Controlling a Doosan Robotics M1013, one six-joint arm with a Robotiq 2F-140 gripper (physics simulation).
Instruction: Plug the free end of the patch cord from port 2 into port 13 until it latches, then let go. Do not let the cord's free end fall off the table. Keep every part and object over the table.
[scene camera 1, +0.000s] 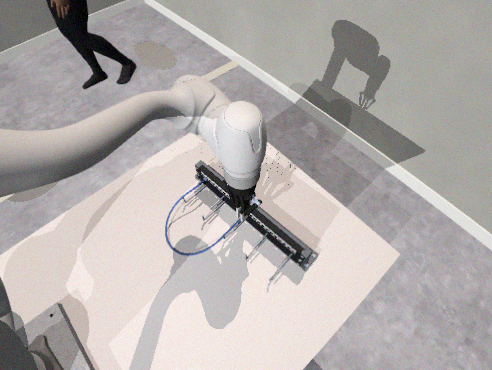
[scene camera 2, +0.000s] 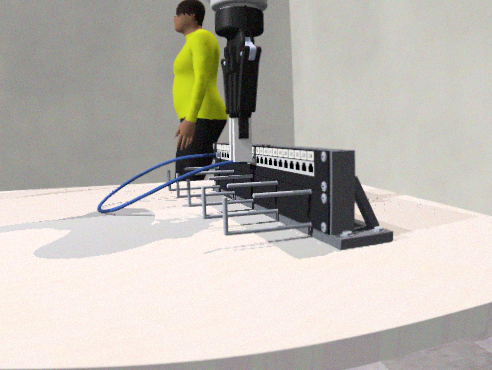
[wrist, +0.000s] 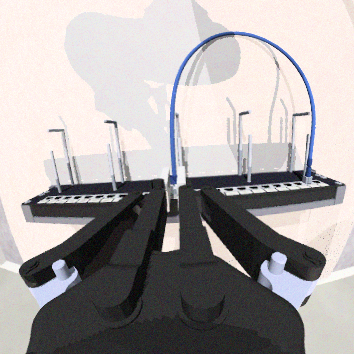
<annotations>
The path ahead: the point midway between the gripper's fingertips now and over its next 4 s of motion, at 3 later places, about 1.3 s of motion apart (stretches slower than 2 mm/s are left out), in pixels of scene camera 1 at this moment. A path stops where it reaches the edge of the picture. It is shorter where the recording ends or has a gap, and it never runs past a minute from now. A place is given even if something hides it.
My gripper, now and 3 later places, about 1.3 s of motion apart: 242, 216; 242, 204; 179, 232; 242, 204
</annotations>
